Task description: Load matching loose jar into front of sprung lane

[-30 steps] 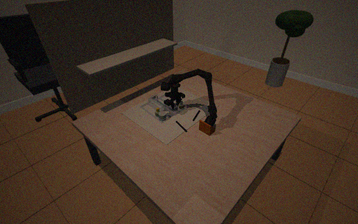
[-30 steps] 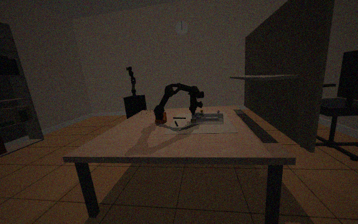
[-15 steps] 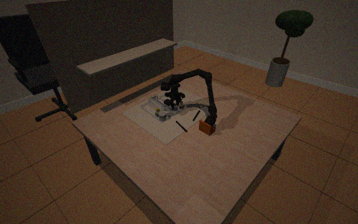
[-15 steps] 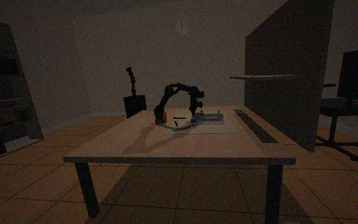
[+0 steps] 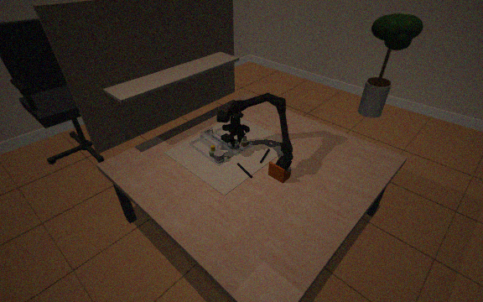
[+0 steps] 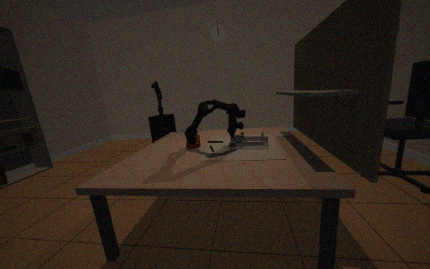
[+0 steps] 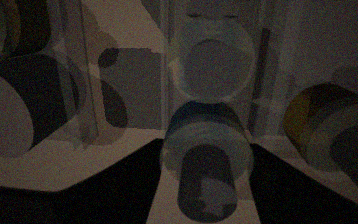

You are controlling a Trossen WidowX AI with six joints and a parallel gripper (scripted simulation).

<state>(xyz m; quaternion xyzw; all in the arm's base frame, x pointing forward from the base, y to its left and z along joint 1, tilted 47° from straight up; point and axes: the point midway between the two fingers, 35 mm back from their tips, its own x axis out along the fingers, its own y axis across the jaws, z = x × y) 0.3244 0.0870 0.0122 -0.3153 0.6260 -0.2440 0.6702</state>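
Now: the lane fixture 150 mm ahead of my gripper tip, 30 mm to the left of it and 30 mm below it. From my gripper tip the other things lie so: shelf (500 mm ahead, 50 mm to the left, 310 mm above).
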